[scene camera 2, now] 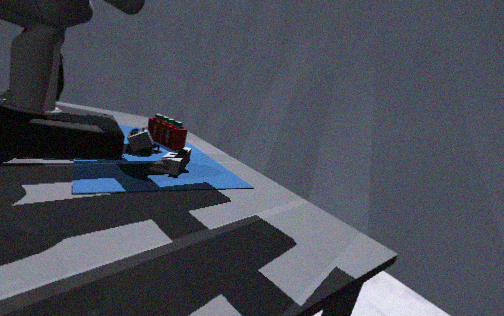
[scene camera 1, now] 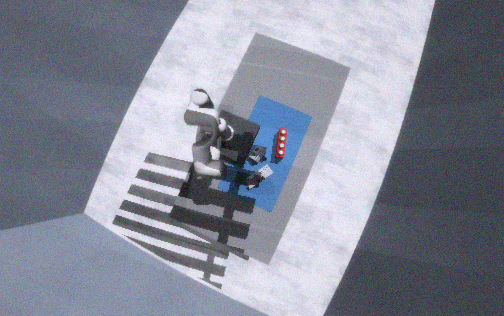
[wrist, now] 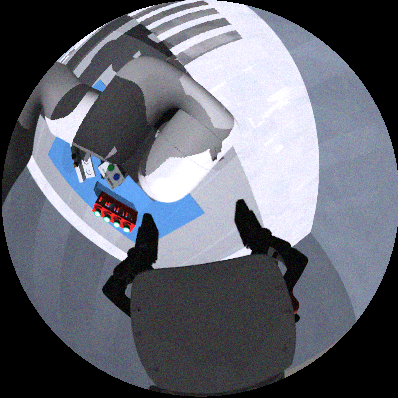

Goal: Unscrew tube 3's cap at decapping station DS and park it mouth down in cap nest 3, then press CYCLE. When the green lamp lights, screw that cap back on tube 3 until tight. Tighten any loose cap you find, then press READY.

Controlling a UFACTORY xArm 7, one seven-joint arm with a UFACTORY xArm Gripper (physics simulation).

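Frame: origin at the arm's base, x ahead, y left, z up, level; centimetres.
Seen in the pictures: gripper, fingertip midpoint: (wrist: 194, 216); arm's base, link origin: (scene camera 2: 32, 109) (scene camera 1: 225, 133).
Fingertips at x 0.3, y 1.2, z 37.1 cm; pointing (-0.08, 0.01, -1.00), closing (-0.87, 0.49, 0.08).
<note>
Offsets run from my fingertips to a thing's middle. Level surfaces: height alone.
A red rack @[dx +43.0, dy +5.9, dz -40.5 cm] (scene camera 1: 278, 143) (scene camera 2: 175, 139) (wrist: 134, 220) holds several upright tubes with pale-topped green caps @[dx +42.5, dy +8.4, dz -34.3 cm] (wrist: 117, 224). Their numbers and how tight the caps are cannot be read. A grey box @[dx +28.3, dy -7.7, dz -41.5 cm] (scene camera 1: 257, 154) (scene camera 2: 140, 141) (wrist: 109, 177) beside it bears a green disc @[dx +25.5, dy -9.2, dz -39.3 cm] (wrist: 111, 167) and a blue disc @[dx +26.8, dy -4.9, dz -39.3 cm] (wrist: 117, 177); whether the green one is lit is unclear. A pale block @[dx +34.9, dy -24.1, dz -43.0 cm] (scene camera 1: 265, 171) (scene camera 2: 175, 162) (wrist: 85, 171) with small round marks stands next to the box, partly in shadow. My gripper (wrist: 194, 216) is open and empty, high up and away from these things; it cannot be made out in the scene views.
The things stand on a blue mat @[dz -45.7 cm] (scene camera 1: 295, 120) (scene camera 2: 220, 177) (wrist: 187, 210) on a grey table @[dz -46.0 cm] (scene camera 1: 320, 90) (scene camera 2: 350, 250) (wrist: 220, 190). The arm (scene camera 1: 204, 125) (scene camera 2: 32, 70) (wrist: 175, 155) rises beside a dark base plate (scene camera 1: 242, 132) and covers part of the mat in the wrist view. Striped shadows cross the table.
</note>
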